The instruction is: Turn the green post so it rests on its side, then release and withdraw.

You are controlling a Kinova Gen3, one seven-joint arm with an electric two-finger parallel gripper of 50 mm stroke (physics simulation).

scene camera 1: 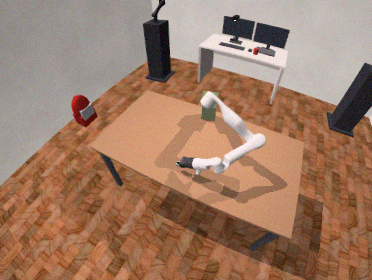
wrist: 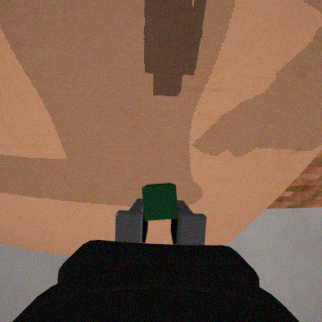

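The green post (wrist: 160,202) is held between the two grey fingertips in the wrist view, where its dark green end face shows. My gripper (scene camera 1: 178,163) (wrist: 159,214) is shut on it. In the scene view the gripper points to the left, above the near-left part of the wooden table (scene camera 1: 131,125), and its shadow lies apart from it. Very little of the post shows in the scene view, at the fingertips, so its exact tilt is hard to tell there.
A pale green block (scene camera 1: 209,112) stands at the far edge of the table beside the arm's base. The near table edge runs just beyond the gripper. A red backpack (scene camera 1: 81,111) and a white desk (scene camera 1: 240,54) with monitors stand away from the table.
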